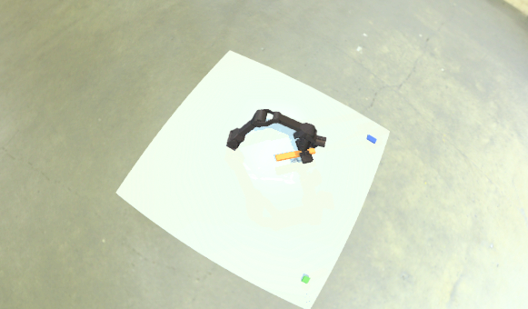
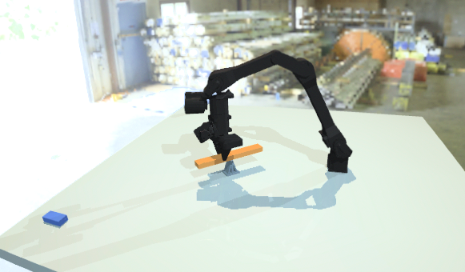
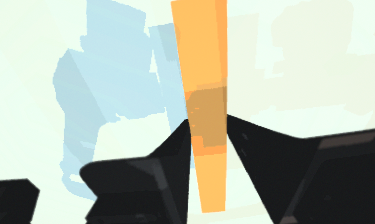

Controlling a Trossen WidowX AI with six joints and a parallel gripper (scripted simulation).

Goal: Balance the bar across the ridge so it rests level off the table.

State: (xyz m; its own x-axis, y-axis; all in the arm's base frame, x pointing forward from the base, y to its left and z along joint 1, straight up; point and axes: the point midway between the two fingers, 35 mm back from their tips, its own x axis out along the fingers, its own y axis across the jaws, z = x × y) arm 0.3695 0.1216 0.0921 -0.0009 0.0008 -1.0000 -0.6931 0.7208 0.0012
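Now: the orange bar 2 cm behind my gripper tip and 2 cm to the right of it. Round my gripper tip: blue block 37 cm ahead, 38 cm to the left, 5 cm below; green block 37 cm ahead, 62 cm to the right, 4 cm below.
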